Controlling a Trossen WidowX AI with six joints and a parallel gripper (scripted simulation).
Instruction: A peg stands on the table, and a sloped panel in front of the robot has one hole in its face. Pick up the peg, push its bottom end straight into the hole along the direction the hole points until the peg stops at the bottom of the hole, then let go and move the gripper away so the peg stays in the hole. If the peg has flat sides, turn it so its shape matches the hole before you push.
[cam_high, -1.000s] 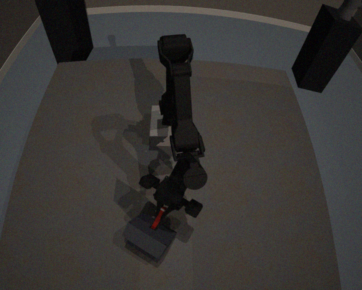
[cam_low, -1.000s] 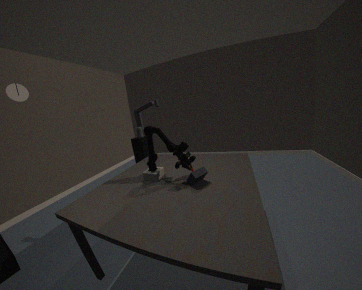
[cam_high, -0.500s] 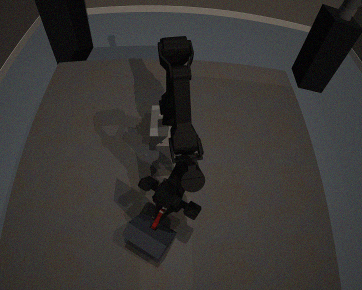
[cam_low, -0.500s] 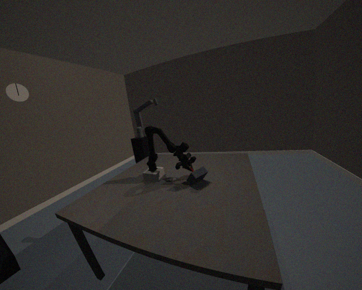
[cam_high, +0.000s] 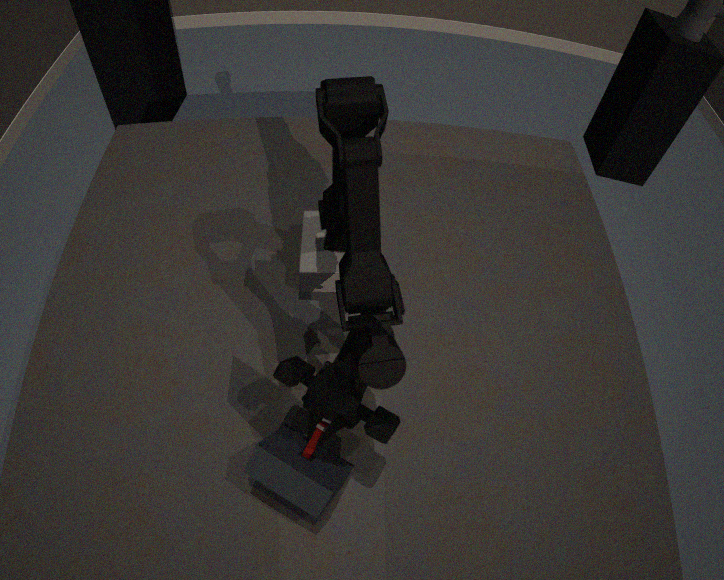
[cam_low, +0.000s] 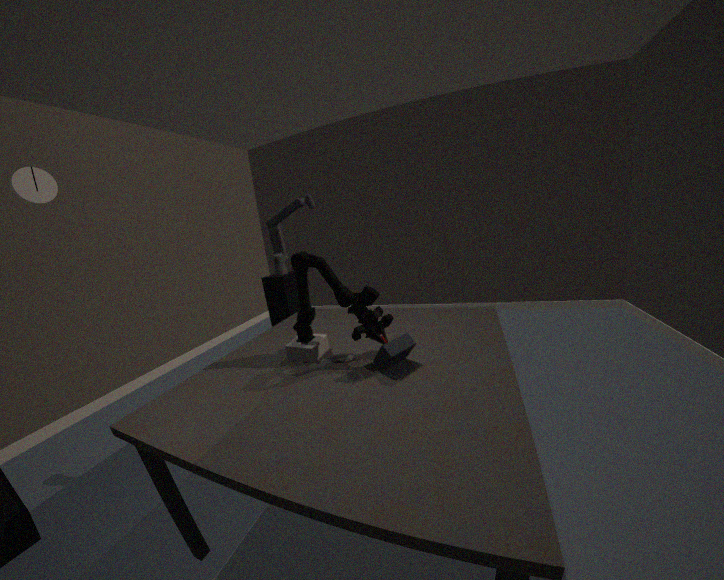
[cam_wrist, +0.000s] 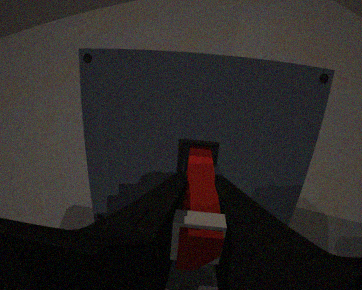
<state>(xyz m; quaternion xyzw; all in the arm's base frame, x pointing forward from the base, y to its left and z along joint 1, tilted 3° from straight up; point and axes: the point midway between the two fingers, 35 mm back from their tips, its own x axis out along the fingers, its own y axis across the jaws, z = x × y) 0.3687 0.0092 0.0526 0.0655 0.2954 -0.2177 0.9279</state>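
Right now my gripper tip is 4 cm short of the sloped panel, 3 cm above it and 2 cm to the left of it. Also, from my gripper tip: red peg: 1 cm to the left, 1 cm behind, 1 cm above.
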